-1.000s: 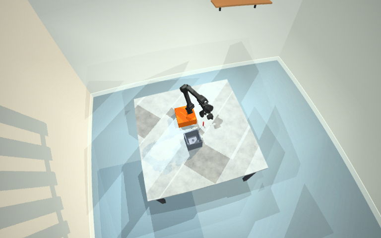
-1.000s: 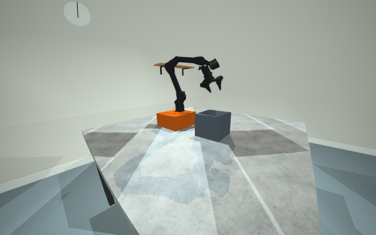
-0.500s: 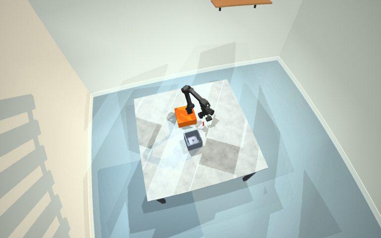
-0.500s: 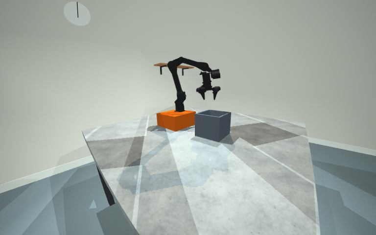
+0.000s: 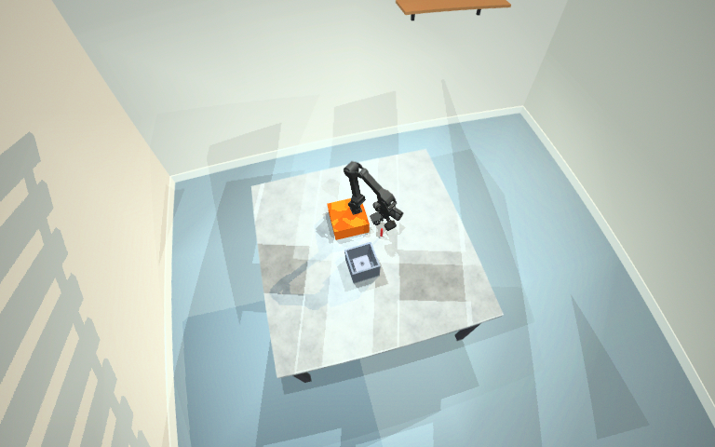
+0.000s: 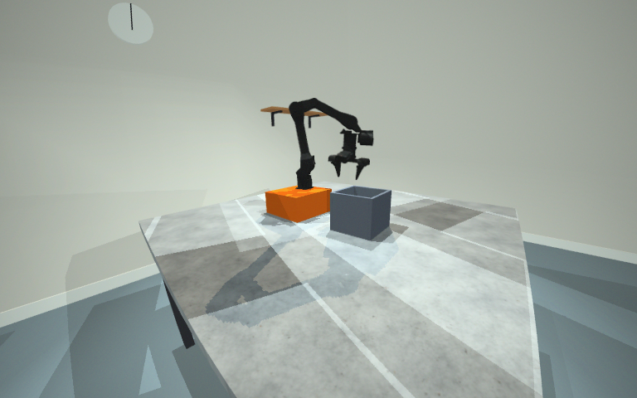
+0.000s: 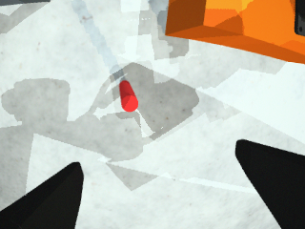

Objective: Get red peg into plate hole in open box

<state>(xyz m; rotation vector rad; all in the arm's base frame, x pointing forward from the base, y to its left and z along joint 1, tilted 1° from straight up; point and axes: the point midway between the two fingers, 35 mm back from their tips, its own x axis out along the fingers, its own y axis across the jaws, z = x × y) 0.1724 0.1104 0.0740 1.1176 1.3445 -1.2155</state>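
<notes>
Now: gripper tip 100 mm above the red peg, 10 mm to the left of it and 10 mm short of it. From my gripper tip the other things lie so: plate 200 mm to the right, 170 mm ahead, 100 mm below.
</notes>
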